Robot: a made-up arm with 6 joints. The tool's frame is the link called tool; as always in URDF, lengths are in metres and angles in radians. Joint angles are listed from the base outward. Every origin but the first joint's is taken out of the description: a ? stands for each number. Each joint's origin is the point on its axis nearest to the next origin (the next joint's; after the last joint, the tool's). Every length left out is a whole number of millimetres.
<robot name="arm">
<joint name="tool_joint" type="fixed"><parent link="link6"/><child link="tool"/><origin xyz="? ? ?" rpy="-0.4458 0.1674 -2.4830"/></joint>
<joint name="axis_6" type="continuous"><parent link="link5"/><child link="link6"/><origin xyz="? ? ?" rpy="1.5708 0.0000 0.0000"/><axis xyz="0 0 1"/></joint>
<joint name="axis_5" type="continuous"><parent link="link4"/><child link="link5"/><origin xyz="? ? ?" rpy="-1.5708 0.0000 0.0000"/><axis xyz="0 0 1"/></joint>
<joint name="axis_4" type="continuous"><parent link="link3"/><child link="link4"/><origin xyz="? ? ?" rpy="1.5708 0.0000 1.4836"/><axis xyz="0 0 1"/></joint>
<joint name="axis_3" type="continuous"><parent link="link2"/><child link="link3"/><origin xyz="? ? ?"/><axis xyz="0 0 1"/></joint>
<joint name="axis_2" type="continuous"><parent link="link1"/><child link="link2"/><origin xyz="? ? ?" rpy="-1.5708 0.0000 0.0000"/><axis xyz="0 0 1"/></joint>
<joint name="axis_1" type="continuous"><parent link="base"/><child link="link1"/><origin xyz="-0.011 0.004 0.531"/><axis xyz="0 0 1"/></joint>
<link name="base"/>
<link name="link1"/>
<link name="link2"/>
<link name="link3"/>
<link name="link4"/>
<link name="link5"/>
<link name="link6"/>
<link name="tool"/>
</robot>
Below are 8 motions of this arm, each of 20 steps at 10 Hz.
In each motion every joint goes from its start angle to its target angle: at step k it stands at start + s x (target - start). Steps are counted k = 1, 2, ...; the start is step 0. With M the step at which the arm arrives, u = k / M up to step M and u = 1 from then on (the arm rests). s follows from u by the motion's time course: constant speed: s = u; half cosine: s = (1 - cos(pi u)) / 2; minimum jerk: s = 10 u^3 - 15 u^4 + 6 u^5.
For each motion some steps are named. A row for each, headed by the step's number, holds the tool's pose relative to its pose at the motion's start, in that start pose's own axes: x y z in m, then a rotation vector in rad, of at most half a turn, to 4 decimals.
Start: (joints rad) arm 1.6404 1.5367 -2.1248 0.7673 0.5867 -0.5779
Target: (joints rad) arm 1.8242 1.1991 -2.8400 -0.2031 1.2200 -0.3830
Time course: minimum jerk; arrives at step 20
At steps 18, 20:
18: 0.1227 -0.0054 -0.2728 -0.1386 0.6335 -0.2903
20: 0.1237 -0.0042 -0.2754 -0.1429 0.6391 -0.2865

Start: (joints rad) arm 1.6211 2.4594 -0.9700 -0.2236 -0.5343 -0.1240
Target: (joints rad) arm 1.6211 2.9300 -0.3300 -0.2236 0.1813 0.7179
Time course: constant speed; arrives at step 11
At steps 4, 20:
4: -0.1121 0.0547 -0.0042 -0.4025 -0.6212 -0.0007
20: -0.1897 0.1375 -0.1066 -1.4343 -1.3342 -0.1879

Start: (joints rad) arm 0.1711 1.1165 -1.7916 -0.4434 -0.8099 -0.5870
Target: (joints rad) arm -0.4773 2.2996 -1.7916 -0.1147 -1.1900 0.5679
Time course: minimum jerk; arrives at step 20
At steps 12, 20:
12: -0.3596 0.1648 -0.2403 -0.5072 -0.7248 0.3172
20: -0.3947 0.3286 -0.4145 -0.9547 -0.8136 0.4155

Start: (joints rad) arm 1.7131 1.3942 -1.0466 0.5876 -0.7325 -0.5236
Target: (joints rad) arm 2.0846 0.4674 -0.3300 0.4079 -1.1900 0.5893
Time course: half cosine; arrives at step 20
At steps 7, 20:
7: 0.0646 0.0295 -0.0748 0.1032 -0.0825 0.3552
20: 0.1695 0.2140 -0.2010 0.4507 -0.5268 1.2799

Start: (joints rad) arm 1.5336 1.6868 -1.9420 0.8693 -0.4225 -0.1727
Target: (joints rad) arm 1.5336 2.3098 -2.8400 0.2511 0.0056 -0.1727
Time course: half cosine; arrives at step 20
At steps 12, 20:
12: -0.0784 0.0742 0.0975 0.1897 -0.0574 -0.3924
20: -0.1032 0.1363 0.1344 0.2506 -0.0251 -0.6053

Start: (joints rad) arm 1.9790 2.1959 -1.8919 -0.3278 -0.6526 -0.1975
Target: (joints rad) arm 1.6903 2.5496 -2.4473 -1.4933 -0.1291 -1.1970
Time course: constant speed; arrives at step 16
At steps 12, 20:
12: -0.0700 0.1435 0.0460 0.3706 0.2704 -1.6153
20: -0.0812 0.2074 0.0526 0.5004 0.3125 -2.1770

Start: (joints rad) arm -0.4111 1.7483 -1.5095 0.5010 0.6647 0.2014
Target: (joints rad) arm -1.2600 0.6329 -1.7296 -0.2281 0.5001 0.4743
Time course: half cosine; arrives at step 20
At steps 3, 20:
3: 0.0170 0.0097 -0.0270 0.0556 0.0731 0.0364
20: -0.1414 0.2950 -0.3861 0.7285 1.6956 0.5702

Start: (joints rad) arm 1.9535 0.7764 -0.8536 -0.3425 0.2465 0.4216
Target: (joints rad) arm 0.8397 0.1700 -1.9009 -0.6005 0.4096 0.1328
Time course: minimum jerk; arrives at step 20
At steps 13, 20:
13: -0.0198 -0.0586 -0.3174 -0.0383 1.5984 0.0590
20: -0.1497 -0.1182 -0.3836 -0.0705 2.1022 -0.0599

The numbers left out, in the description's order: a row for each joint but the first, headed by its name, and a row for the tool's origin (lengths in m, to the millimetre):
tool: -0.004 -0.018 0.000
axis_6: 0.018 -0.089 0.000
axis_5: 0.015 0.015 0.000
axis_4: 0.164 -0.024 0.000
axis_3: -0.397 -0.078 0.000
axis_2: 0.006 0.001 0.000

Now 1 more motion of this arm.
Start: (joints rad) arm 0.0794 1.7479 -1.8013 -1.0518 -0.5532 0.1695
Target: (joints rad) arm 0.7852 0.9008 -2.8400 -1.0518 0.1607 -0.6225
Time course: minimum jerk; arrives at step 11
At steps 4, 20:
4: 0.1860 -0.0281 -0.0305 -0.0602 0.4672 -0.1122
20: 0.4747 0.2269 -0.3864 -0.9417 1.2172 0.1644

